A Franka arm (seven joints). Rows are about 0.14 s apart.
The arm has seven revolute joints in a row. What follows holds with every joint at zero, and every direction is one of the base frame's. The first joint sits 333 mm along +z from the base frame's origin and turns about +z. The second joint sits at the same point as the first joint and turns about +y. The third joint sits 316 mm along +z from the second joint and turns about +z. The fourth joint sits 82.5 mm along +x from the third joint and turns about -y. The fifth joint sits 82.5 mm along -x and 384 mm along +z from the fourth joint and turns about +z. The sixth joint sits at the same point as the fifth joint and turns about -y. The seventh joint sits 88 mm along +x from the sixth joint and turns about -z. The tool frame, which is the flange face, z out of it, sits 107 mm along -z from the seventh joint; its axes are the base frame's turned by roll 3.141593, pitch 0 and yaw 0 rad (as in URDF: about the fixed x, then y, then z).
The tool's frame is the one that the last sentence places.
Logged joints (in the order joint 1, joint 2, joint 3, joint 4, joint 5, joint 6, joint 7), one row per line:
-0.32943 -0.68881 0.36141 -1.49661 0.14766 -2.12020 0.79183
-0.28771 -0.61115 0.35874 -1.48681 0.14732 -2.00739 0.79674
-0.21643 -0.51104 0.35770 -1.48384 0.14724 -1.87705 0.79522
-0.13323 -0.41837 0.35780 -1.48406 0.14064 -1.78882 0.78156
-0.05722 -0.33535 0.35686 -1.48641 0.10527 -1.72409 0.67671
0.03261 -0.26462 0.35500 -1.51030 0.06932 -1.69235 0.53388
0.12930 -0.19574 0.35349 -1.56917 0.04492 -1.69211 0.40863
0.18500 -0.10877 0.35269 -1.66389 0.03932 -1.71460 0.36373
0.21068 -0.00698 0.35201 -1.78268 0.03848 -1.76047 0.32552
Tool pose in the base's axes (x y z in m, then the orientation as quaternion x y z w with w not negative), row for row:
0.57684 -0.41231 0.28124 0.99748 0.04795 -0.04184 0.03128
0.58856 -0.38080 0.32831 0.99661 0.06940 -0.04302 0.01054
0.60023 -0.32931 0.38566 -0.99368 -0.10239 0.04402 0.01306
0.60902 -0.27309 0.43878 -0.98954 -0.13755 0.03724 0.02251
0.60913 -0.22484 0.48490 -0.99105 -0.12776 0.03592 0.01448
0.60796 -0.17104 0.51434 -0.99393 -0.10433 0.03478 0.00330
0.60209 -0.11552 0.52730 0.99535 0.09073 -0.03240 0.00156
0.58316 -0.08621 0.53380 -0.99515 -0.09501 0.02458 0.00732
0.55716 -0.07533 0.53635 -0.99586 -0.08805 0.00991 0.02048
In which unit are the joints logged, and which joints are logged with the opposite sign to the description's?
The joints are logged in radians. Opposite sign: joint 2, joint 3, joint 6, joint 7.
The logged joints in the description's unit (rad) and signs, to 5 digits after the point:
-0.32943 0.68881 -0.36141 -1.49661 0.14766 2.12020 -0.79183
-0.28771 0.61115 -0.35874 -1.48681 0.14732 2.00739 -0.79674
-0.21643 0.51104 -0.35770 -1.48384 0.14724 1.87705 -0.79522
-0.13323 0.41837 -0.35780 -1.48406 0.14064 1.78882 -0.78156
-0.05722 0.33535 -0.35686 -1.48641 0.10527 1.72409 -0.67671
0.03261 0.26462 -0.35500 -1.51030 0.06932 1.69235 -0.53388
0.12930 0.19574 -0.35349 -1.56917 0.04492 1.69211 -0.40863
0.18500 0.10877 -0.35269 -1.66389 0.03932 1.71460 -0.36373
0.21068 0.00698 -0.35201 -1.78268 0.03848 1.76047 -0.32552

